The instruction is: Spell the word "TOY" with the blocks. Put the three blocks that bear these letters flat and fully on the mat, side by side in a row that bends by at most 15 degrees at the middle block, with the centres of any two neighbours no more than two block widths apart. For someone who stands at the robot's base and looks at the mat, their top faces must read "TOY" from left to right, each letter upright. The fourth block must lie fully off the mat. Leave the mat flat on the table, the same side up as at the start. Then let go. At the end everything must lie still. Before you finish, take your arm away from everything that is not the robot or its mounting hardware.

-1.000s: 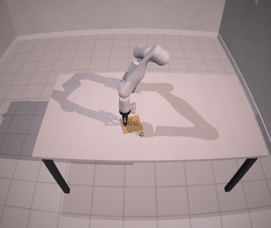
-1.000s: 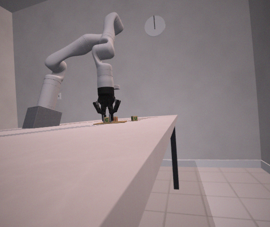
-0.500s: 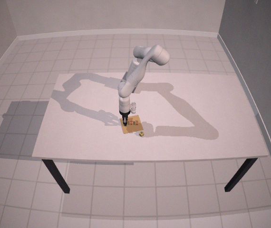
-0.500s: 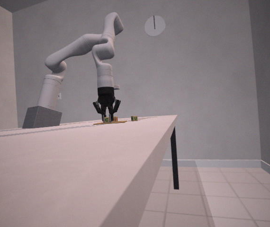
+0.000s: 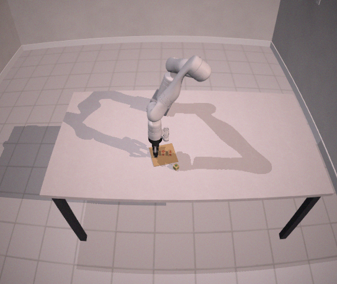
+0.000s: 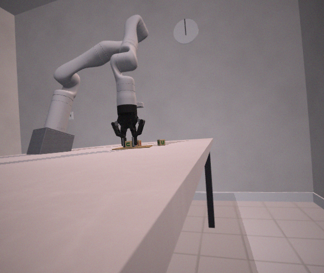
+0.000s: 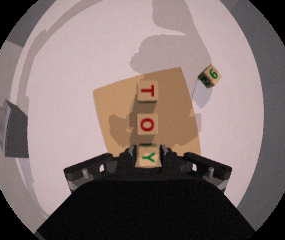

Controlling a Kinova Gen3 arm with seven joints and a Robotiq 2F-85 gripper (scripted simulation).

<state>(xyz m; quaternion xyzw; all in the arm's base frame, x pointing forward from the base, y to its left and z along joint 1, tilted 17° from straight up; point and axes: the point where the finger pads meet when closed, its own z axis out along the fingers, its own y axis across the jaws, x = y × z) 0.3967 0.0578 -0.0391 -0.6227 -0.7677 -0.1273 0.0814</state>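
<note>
Now: hand 40 mm to the right of the mat, 20 mm above it and 10 mm past it.
</note>
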